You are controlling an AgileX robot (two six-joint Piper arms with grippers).
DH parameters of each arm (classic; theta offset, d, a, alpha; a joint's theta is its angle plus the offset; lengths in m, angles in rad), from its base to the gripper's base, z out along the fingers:
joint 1: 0 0.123 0 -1.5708
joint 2: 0.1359 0 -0.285 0
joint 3: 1.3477 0 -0.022 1.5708
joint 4: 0 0.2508 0 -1.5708
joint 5: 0 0 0.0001 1.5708
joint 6: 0 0.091 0 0
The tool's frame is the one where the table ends.
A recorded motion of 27 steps. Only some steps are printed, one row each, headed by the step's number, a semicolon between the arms.
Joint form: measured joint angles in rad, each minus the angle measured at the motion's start. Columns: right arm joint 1, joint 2, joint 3, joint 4, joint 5, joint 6; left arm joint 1, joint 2, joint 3, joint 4, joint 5, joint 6.
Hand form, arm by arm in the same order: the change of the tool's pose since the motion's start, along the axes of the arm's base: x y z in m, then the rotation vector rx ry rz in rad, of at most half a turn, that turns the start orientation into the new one. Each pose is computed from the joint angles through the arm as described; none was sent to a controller.
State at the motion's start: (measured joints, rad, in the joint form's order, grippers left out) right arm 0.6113 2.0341 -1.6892 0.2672 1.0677 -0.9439; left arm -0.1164 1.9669 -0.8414 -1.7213 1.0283 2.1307
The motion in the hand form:
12: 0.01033 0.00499 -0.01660 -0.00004 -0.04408 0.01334; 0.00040 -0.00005 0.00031 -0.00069 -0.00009 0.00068
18: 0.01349 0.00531 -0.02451 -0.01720 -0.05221 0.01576; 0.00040 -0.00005 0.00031 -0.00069 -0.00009 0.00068
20: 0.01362 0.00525 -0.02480 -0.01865 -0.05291 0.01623; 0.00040 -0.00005 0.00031 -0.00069 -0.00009 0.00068
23: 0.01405 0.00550 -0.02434 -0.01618 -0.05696 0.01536; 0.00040 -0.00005 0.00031 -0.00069 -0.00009 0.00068
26: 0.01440 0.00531 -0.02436 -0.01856 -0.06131 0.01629; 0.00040 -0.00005 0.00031 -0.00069 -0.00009 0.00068
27: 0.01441 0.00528 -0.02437 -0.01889 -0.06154 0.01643; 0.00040 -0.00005 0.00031 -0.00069 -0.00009 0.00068
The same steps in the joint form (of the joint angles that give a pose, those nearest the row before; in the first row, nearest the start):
12: 0.0000 0.0446 -0.0060 -0.0131 -0.0707 -0.0291; 0.0000 0.0000 -0.0017 0.0000 0.0000 -0.0018
18: 0.0000 0.0625 -0.0060 -0.0316 -0.0859 -0.0291; 0.0000 0.0000 -0.0017 0.0000 0.0000 -0.0018
20: 0.0000 0.0631 -0.0060 -0.0333 -0.0863 -0.0291; 0.0000 0.0000 -0.0017 0.0000 0.0000 -0.0018
23: 0.0000 0.0631 -0.0074 -0.0333 -0.0897 -0.0291; 0.0000 0.0000 -0.0017 0.0000 0.0000 -0.0018
26: 0.0000 0.0631 -0.0074 -0.0378 -0.0920 -0.0291; 0.0000 0.0000 -0.0017 0.0000 0.0000 -0.0018
27: 0.0000 0.0631 -0.0074 -0.0382 -0.0920 -0.0291; 0.0000 0.0000 -0.0017 0.0000 0.0000 -0.0018

